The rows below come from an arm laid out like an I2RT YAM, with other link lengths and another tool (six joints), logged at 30 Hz.
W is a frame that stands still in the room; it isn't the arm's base.
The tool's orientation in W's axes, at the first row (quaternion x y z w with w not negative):
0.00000 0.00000 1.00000 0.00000
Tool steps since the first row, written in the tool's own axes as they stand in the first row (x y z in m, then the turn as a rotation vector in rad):
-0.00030 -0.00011 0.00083 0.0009 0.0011 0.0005
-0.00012 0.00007 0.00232 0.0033 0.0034 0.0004
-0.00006 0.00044 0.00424 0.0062 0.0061 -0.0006
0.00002 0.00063 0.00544 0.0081 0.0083 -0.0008
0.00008 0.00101 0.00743 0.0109 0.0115 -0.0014
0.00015 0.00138 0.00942 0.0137 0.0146 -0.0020
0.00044 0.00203 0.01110 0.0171 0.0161 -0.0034
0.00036 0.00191 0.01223 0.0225 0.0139 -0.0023
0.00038 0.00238 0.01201 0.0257 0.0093 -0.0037
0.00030 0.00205 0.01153 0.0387 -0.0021 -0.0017
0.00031 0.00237 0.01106 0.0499 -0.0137 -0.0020
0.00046 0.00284 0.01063 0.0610 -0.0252 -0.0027
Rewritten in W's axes. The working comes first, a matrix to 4 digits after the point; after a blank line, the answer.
The tool's axes in the first row as the columns of a matrix, in W's axes (used below as rounded here):
-1.0000 0.0000 0.0000
0.0000 -1.0000 0.0000
0.0000 0.0000 1.0000

0.00030 0.00011 0.00083 -0.0009 -0.0011 0.0005
0.00012 -0.00007 0.00232 -0.0033 -0.0034 0.0004
0.00006 -0.00044 0.00424 -0.0062 -0.0061 -0.0006
-0.00002 -0.00063 0.00544 -0.0081 -0.0083 -0.0008
-0.00008 -0.00101 0.00743 -0.0109 -0.0115 -0.0014
-0.00015 -0.00138 0.00942 -0.0137 -0.0146 -0.0020
-0.00044 -0.00203 0.01110 -0.0171 -0.0161 -0.0034
-0.00036 -0.00191 0.01223 -0.0225 -0.0139 -0.0023
-0.00038 -0.00238 0.01201 -0.0257 -0.0093 -0.0037
-0.00030 -0.00205 0.01153 -0.0387 0.0021 -0.0017
-0.00031 -0.00237 0.01106 -0.0499 0.0137 -0.0020
-0.00046 -0.00284 0.01063 -0.0610 0.0252 -0.0027

